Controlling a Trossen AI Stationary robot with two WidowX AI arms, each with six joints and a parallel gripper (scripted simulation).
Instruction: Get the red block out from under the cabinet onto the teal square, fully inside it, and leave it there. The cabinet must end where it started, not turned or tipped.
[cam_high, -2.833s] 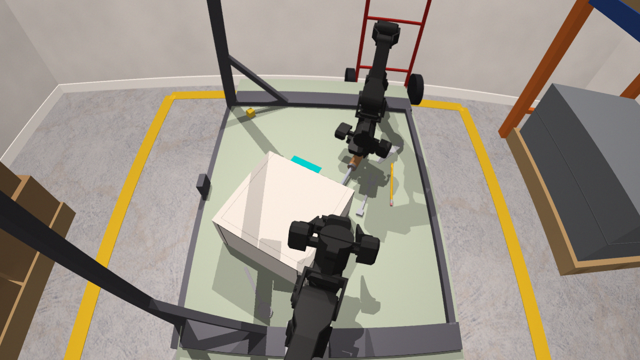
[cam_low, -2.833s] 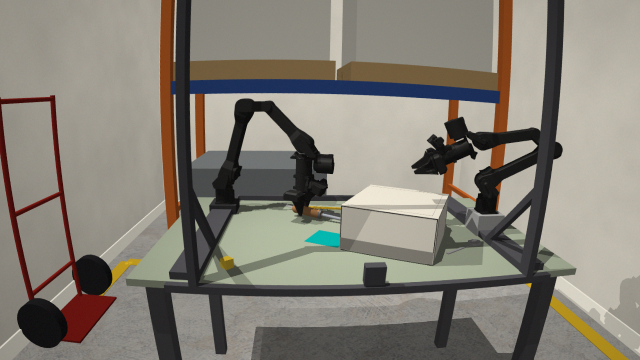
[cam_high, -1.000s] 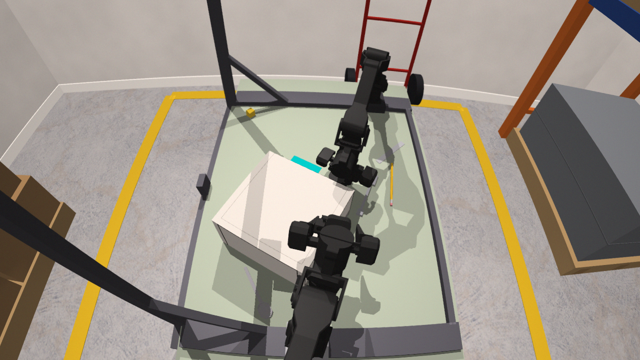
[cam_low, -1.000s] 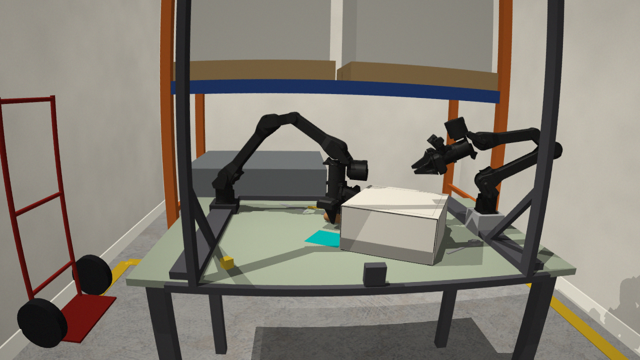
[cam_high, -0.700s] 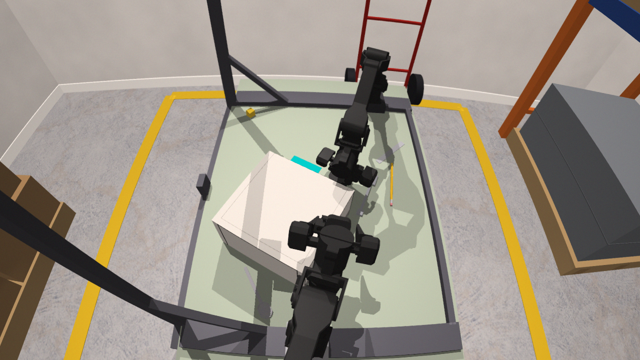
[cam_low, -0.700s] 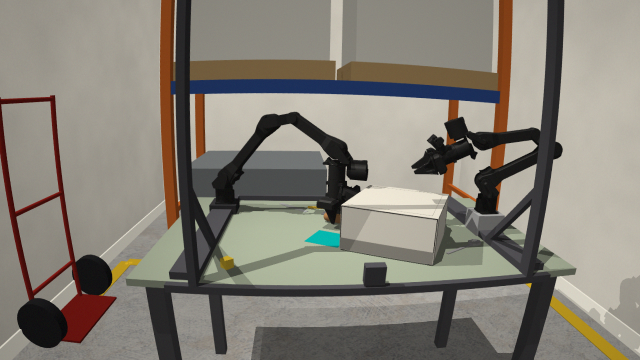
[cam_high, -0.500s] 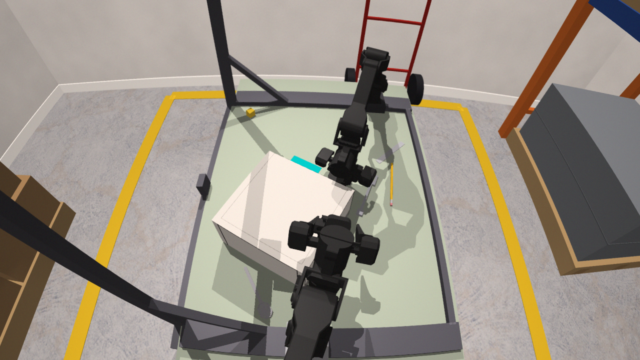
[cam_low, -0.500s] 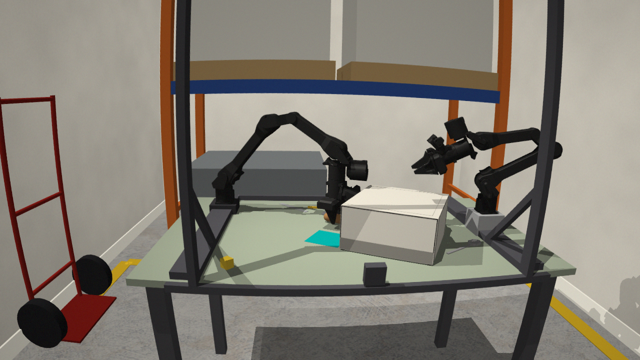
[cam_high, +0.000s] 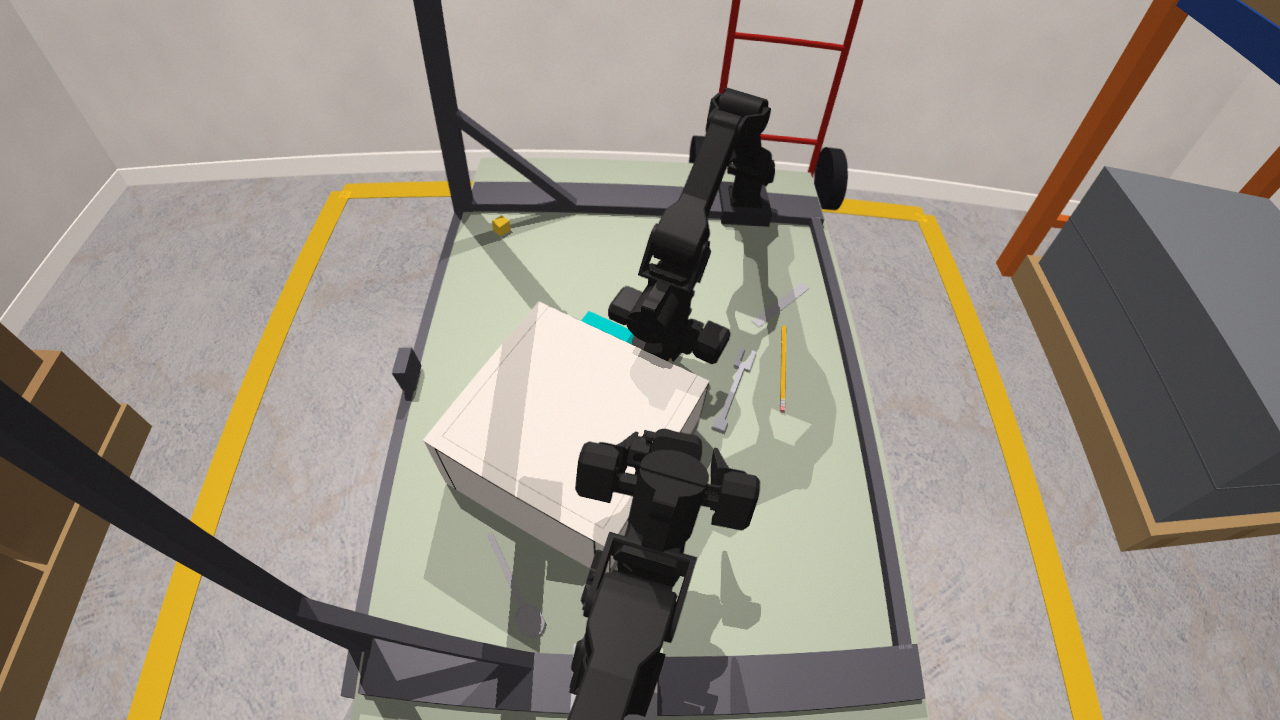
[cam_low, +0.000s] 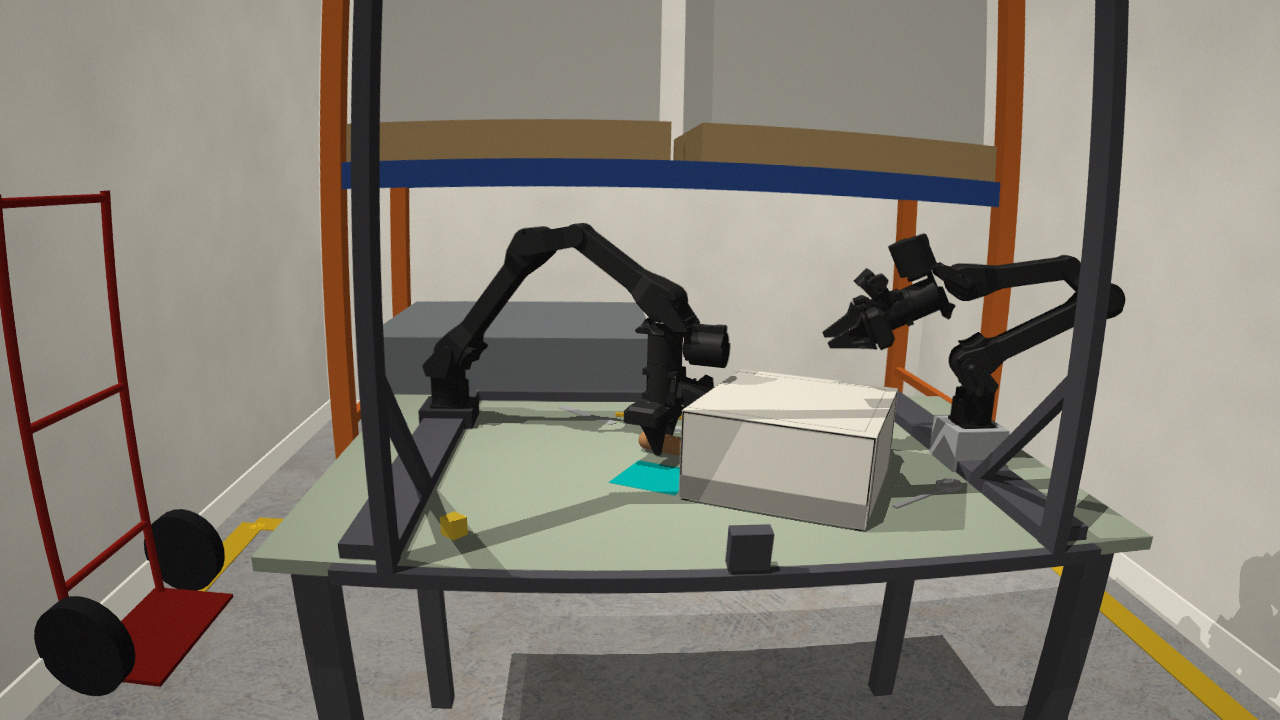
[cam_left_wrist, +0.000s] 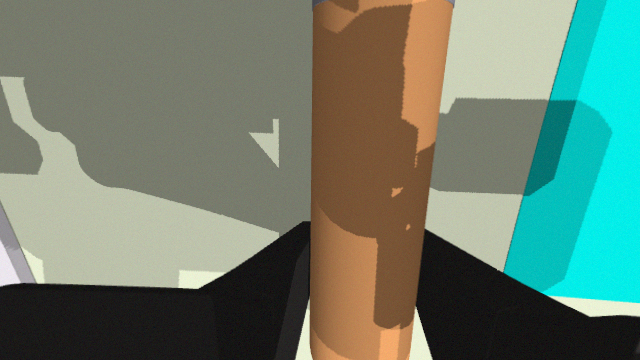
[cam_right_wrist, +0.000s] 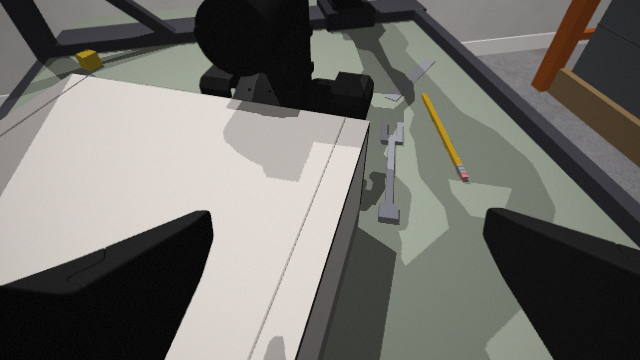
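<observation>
My left gripper is now 110 mm past the teal square, 40 mm above it and 10 mm to the left of it. From my left hand the other things lie so: wrench: 120 mm ahead, 30 mm to the right, 30 mm below; then long grey rod tool: 130 mm to the right, 60 mm behind, 20 mm below; then pencil: 200 mm ahead, 40 mm to the left, 30 mm below.
</observation>
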